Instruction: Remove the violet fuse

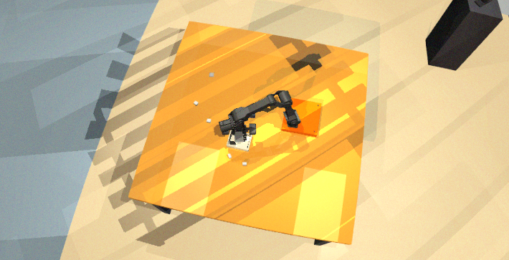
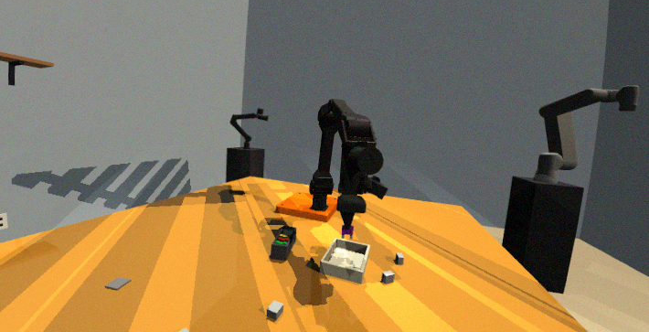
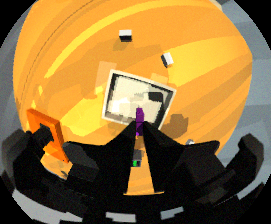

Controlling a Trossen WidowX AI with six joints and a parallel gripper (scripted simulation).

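Right now the tray is 9 cm below my gripper tip. Also, from my gripper tip: violet fuse (1 cm below); flat grey piece (26 cm ahead, 42 cm to the right, 9 cm below).
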